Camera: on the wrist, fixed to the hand. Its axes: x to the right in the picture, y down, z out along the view.
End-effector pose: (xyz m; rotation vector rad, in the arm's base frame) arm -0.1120 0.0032 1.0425 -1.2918 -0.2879 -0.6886
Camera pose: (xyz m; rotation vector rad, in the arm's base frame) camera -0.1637 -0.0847 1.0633 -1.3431 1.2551 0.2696
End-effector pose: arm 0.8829 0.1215 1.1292 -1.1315 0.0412 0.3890
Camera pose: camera 0.9146 0.0233 1.1426 -1.5200 1.3569 1.4752
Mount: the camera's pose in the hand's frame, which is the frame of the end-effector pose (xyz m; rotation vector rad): -0.0012 -0.0579 -0.0865 -0.5128 0.5091 1.5011
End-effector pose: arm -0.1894 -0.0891 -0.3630 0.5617 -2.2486 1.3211
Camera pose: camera -0.1397 -0.0386 -0.2867 -1.7189 -2.2407 1.0236
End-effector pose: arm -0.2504 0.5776 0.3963 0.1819 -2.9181 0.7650
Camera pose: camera -0.2334 0.5704 0.4988 -1.9854 -2.1611 0.0112
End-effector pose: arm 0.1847 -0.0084 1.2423 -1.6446 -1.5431 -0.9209
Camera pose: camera 0.1235 -0.0802 1.2863 -2.0217 0.4469 -0.7065
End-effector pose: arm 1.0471 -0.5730 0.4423 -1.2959 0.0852 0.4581
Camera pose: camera 1.0842 -0.6660 0.4708 -1.6469 1.5148 1.4576
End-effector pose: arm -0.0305 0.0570 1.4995 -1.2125 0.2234 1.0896
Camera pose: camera 0.0470 -0.0124 1.5029 1.7517 -1.4668 -2.1225
